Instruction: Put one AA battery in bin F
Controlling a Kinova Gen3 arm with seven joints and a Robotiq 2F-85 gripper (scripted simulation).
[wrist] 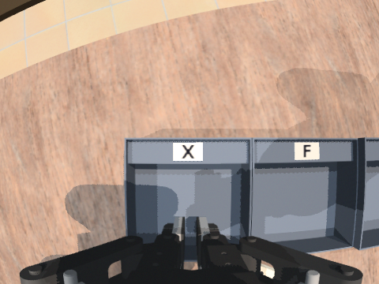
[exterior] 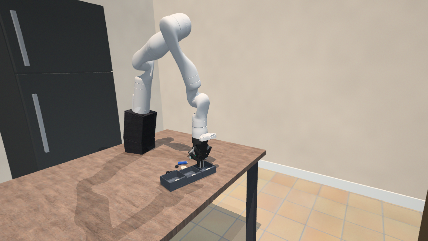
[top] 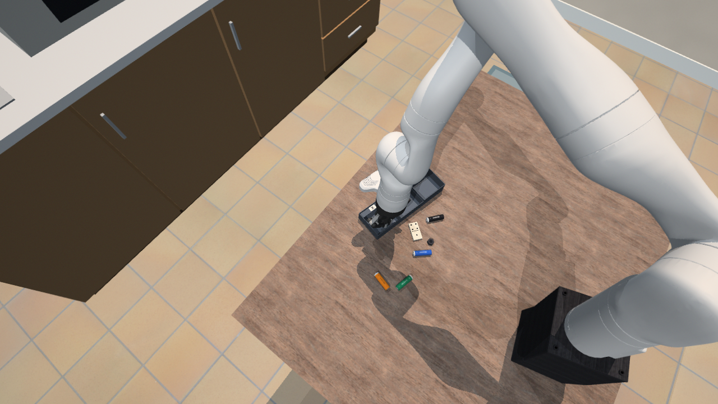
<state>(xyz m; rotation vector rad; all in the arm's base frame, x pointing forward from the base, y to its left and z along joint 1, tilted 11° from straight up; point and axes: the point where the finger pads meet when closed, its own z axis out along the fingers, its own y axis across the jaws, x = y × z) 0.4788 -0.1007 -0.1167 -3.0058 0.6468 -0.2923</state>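
Now: the orange AA battery 140 mm to the left of my hand, 60 mm behind it and 30 mm below it. From my hand the other things lie so: blue battery (120 mm behind, 30 mm to the left, 30 mm below); white domino (80 mm behind, 30 mm to the right, 30 mm below); dark bin row (80 mm to the right, 20 mm below, 10 mm behind).
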